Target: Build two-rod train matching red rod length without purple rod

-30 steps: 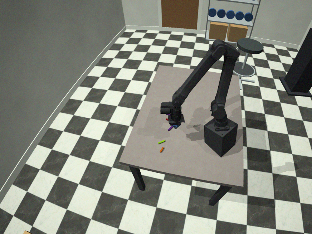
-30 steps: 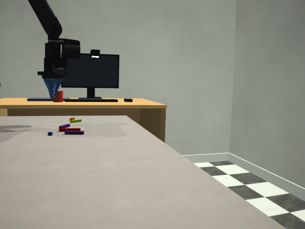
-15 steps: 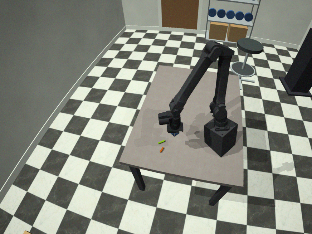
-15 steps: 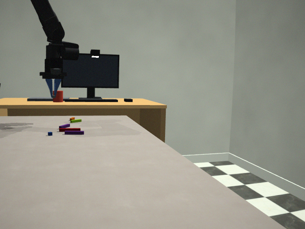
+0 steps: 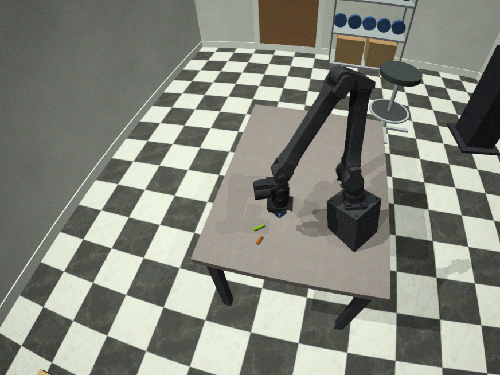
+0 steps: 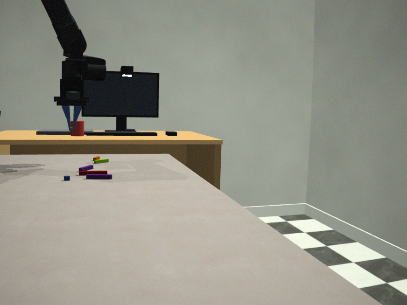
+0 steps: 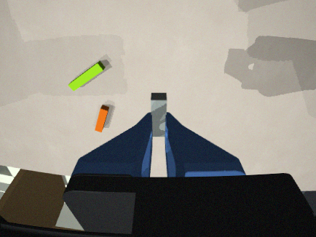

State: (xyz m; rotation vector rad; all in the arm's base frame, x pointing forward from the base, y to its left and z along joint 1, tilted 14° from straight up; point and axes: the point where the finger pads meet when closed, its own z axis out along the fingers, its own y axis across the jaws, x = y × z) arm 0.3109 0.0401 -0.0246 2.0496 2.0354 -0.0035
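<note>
Now: hand 10 cm above the lime rod and 9 cm short of it. The rest, counted from my hand: grey rod 1 cm to the right; then orange rod 10 cm below, 8 cm ahead, 7 cm to the left; then purple rod 12 cm to the right, 10 cm below, 3 cm ahead.
</note>
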